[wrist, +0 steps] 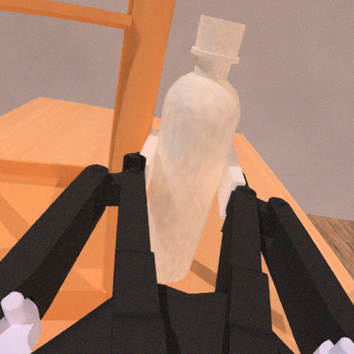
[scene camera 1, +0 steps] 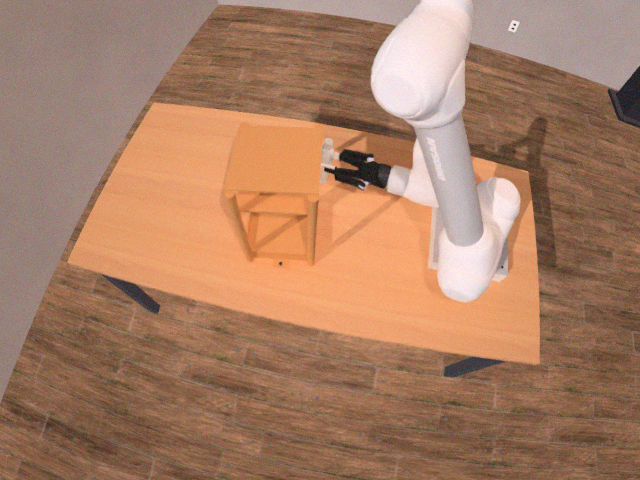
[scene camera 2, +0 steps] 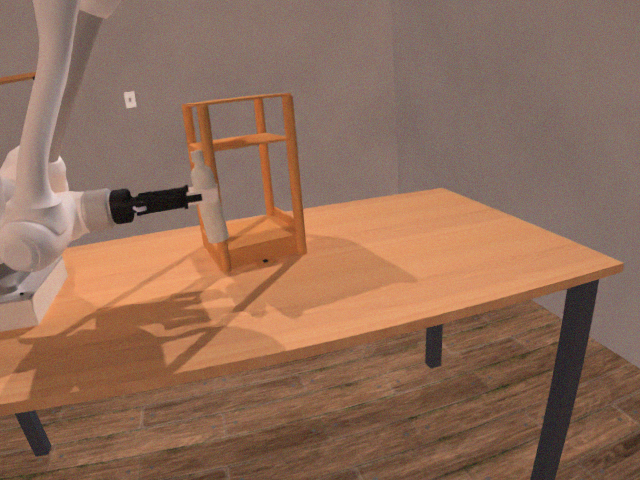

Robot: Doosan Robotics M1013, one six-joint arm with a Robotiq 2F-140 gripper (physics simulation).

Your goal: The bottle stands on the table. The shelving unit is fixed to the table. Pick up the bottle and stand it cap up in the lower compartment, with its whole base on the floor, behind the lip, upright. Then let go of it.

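Places are measured from the arm's base along level axes (x ahead, y left, z up), in metres.
Pixels of known places: gripper, fingertip midpoint: (scene camera 2: 217, 192).
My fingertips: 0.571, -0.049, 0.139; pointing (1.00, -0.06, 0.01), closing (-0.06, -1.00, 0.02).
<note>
Ahead of a thing's pixels: the offset from my fingertips to its middle, as dx, dy, dz. "*": to the spot under its first point. Level surfaces: height alone.
A pale, translucent bottle {-0.024, +0.002, -0.006} (scene camera 1: 326, 149) (scene camera 2: 212, 219) (wrist: 195, 125) is cap up, leaning a little with its cap toward the arm in scene camera 2. My gripper (scene camera 1: 331, 162) (scene camera 2: 200, 195) (wrist: 188, 151) is shut on its middle, one finger on each side, and holds it above the table. The orange shelving unit {+0.070, +0.175, -0.006} (scene camera 1: 276, 155) (scene camera 2: 295, 175) (wrist: 142, 65) stands beside it. The bottle is outside the unit, next to a corner post, and overlaps that post in scene camera 2. A gap to the post cannot be told. The lower compartment has a low lip {* +0.098, +0.071, -0.180} (scene camera 2: 266, 250) around its floor.
The unit's middle shelf {* +0.092, +0.123, +0.087} (scene camera 2: 248, 141) lies above the lower compartment, with corner posts at its sides. The wooden table {dz -0.205} (scene camera 1: 170, 206) (scene camera 2: 413, 248) carries the unit and the arm's base (scene camera 1: 434, 248). The table's edge (wrist: 280, 185) runs along the bottle's right in the wrist view.
</note>
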